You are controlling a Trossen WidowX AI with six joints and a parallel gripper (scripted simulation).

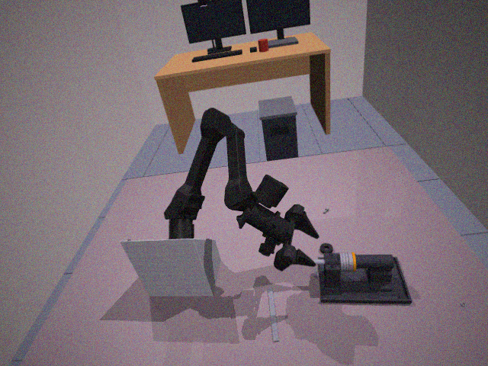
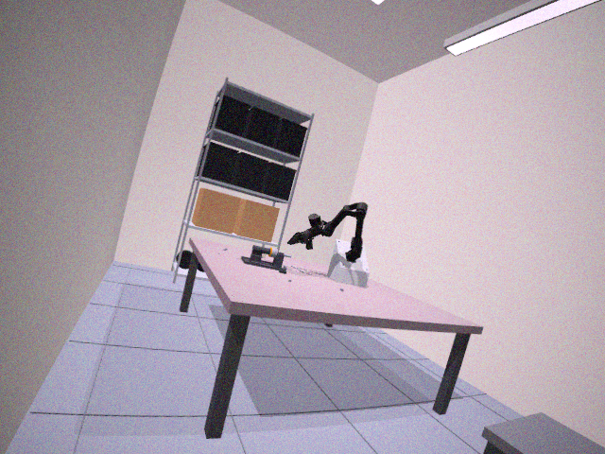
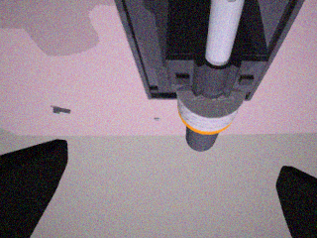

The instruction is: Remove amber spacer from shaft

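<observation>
Right now my gripper tip is 70 mm short of the pale shaft, 20 mm to the right of it and 70 mm above it. The rest, counted from my gripper tip: black ring knob: 40 mm ahead, 140 mm to the left, 140 mm below; thin grey strip: 130 mm behind, 80 mm to the right, 140 mm below; amber spacer: 100 mm ahead, 20 mm to the left, 70 mm below.
</observation>
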